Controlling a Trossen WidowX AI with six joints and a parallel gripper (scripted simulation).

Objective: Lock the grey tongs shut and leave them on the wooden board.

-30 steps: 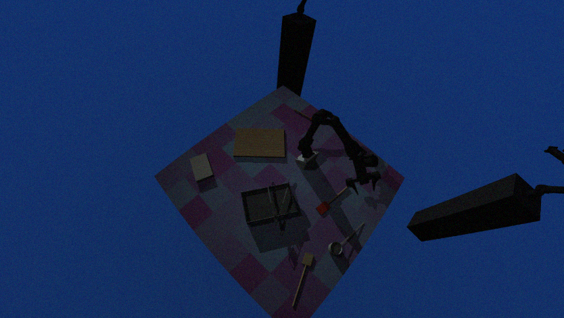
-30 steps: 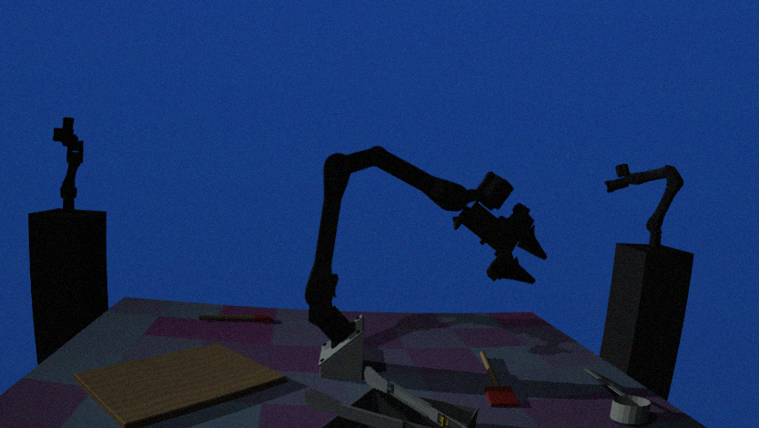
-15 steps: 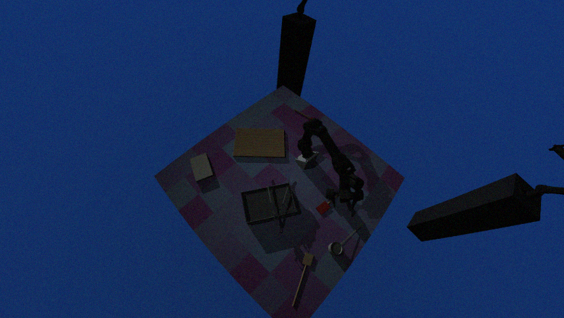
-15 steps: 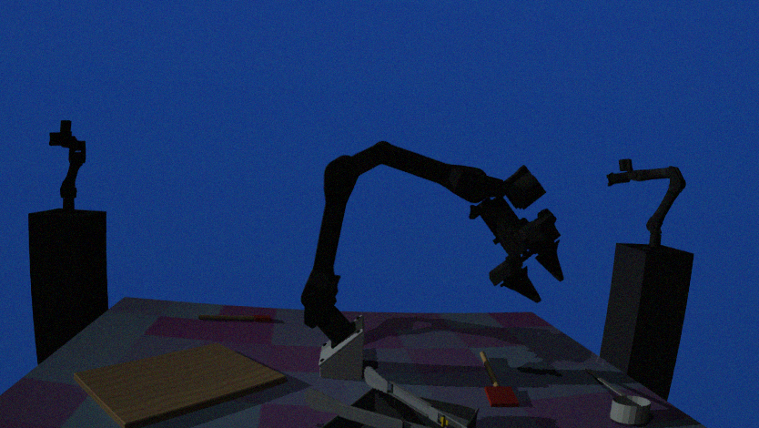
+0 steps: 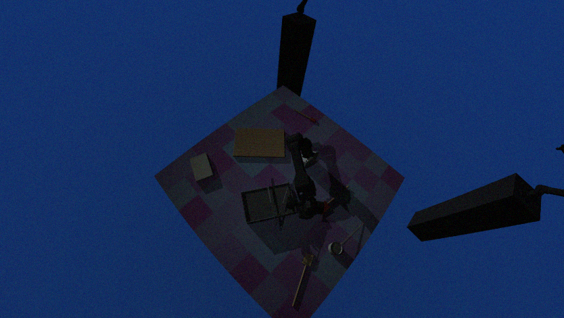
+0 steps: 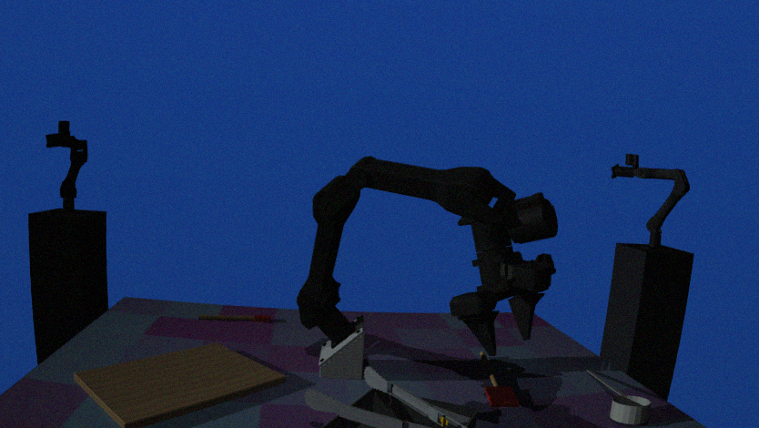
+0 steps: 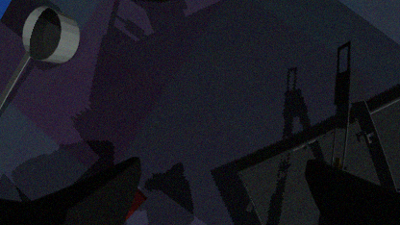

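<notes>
Right now the roasting tin is 7 cm ahead of my gripper tip, 19 cm to the right of it and 14 cm below it. Round my gripper tip: beige block (26 cm ahead, 67 cm to the right, 16 cm below); red spatula (24 cm behind, 7 cm to the left, 16 cm below); wooden board (18 cm behind, 57 cm to the right, 16 cm below).
</notes>
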